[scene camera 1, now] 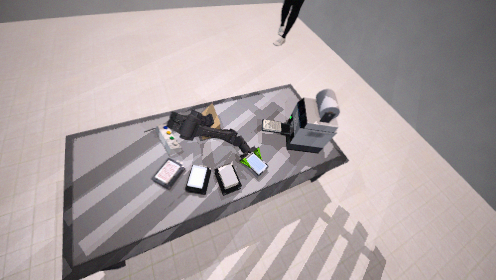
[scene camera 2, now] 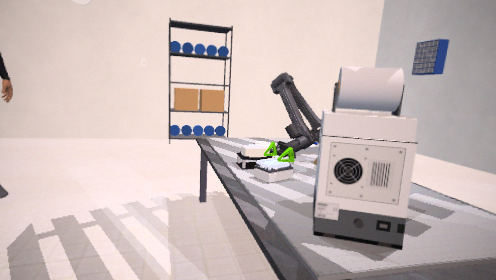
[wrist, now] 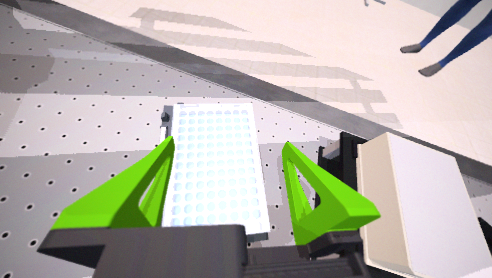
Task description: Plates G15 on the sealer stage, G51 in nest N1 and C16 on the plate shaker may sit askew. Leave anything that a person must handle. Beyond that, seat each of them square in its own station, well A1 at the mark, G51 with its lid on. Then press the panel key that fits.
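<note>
A clear, pale-blue plate (scene camera 1: 255, 163) (scene camera 2: 274, 164) (wrist: 215, 165) lies on a low white-sided station (scene camera 2: 277, 175), which I take for the plate shaker. My gripper (scene camera 1: 252, 158) (scene camera 2: 278, 153) (wrist: 232, 144) is open and empty above it. In the wrist view the left fingertip overlaps the plate's left edge; the right fingertip stands clear to its right. A beige plate with a smooth top (scene camera 1: 229, 177) (wrist: 435, 195) is on a black raised nest beside it. A white plate (scene camera 1: 199, 177) and a red-welled plate (scene camera 1: 168, 172) lie farther left. Another plate (scene camera 1: 271, 125) is on the sealer stage. Labels and A1 marks are unreadable.
The sealer (scene camera 1: 312, 131) (scene camera 2: 370, 175) with its film roll (scene camera 1: 327, 103) (scene camera 2: 371, 90) stands at the table's right end. The key panel (scene camera 1: 170, 139) has coloured keys. A tan object (scene camera 1: 213, 116) is behind the arm. People stand beyond the table.
</note>
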